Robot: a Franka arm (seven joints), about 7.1 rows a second.
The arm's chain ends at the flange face. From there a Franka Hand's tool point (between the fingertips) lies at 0.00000 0.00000 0.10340 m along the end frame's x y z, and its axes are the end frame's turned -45 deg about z.
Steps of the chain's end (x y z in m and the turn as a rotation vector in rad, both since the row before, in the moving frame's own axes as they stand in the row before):
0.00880, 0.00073, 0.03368, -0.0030, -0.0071, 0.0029
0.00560, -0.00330, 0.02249, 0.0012, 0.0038, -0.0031
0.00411, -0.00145, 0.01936, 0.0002, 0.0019, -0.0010
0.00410, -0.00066, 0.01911, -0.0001, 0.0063, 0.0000
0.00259, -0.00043, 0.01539, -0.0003, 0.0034, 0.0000
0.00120, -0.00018, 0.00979, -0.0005, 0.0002, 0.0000
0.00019, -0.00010, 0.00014, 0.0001, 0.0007, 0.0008
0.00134, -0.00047, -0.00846, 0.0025, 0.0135, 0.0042
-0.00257, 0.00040, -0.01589, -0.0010, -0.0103, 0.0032
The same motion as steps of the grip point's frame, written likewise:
0.00497, 0.00644, 0.03368, 0.0029, -0.0071, 0.0029
0.00666, 0.00182, 0.02249, -0.0018, 0.0035, -0.0031
0.00409, 0.00201, 0.01936, -0.0012, 0.0015, -0.0010
0.00382, 0.00290, 0.01911, -0.0045, 0.0044, 0.0000
0.00236, 0.00180, 0.01539, -0.0026, 0.0022, 0.0000
0.00095, 0.00077, 0.00979, -0.0005, -0.0002, 0.0000
0.00026, 0.00011, 0.00014, -0.0004, 0.0006, 0.0008
0.00245, 0.00142, -0.00847, -0.0078, 0.0113, 0.0042
-0.00293, -0.00222, -0.01590, 0.0066, -0.0080, 0.0032

